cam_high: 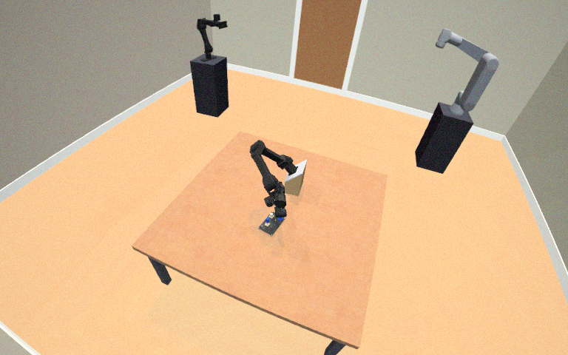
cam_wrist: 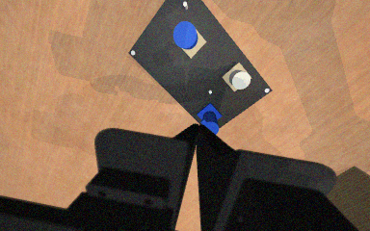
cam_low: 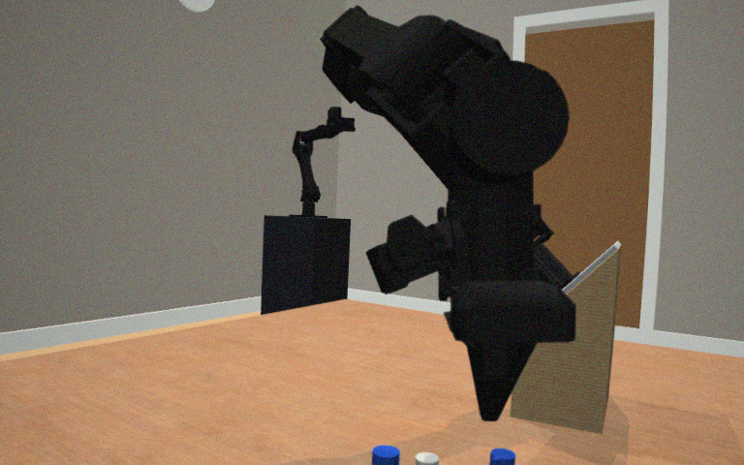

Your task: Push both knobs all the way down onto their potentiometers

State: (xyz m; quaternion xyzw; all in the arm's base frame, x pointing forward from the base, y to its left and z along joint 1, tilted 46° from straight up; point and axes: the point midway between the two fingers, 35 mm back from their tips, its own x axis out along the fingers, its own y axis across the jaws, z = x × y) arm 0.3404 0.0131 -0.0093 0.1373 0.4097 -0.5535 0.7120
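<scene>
The blue knob lies 50 mm to the right of my gripper tip, 50 mm ahead of it and 40 mm below it.
</scene>
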